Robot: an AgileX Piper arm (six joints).
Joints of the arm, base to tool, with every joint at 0 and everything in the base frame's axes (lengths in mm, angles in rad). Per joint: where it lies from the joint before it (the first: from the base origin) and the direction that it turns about. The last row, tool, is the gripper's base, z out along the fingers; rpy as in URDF.
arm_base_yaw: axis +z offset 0 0 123
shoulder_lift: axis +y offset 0 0 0
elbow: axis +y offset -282.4 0 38.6
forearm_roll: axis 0.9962 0 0.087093 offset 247.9 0 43.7
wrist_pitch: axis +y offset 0 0 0
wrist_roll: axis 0.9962 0 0.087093 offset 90.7 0 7.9
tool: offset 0 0 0 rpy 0 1.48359 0
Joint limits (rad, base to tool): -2.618..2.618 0..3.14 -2.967..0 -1.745..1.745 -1.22..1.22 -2.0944..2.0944
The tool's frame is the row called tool.
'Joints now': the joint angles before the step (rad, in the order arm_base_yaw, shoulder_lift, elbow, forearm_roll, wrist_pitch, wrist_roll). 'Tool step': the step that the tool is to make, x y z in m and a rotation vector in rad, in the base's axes. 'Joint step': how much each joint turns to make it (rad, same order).
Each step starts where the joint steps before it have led.
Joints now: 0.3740, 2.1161, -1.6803, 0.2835, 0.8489, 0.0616
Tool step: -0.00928, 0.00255, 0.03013, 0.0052, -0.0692, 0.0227
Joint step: 0.0161, -0.0716, 0.0071, -0.0218, -0.0016, -0.0003
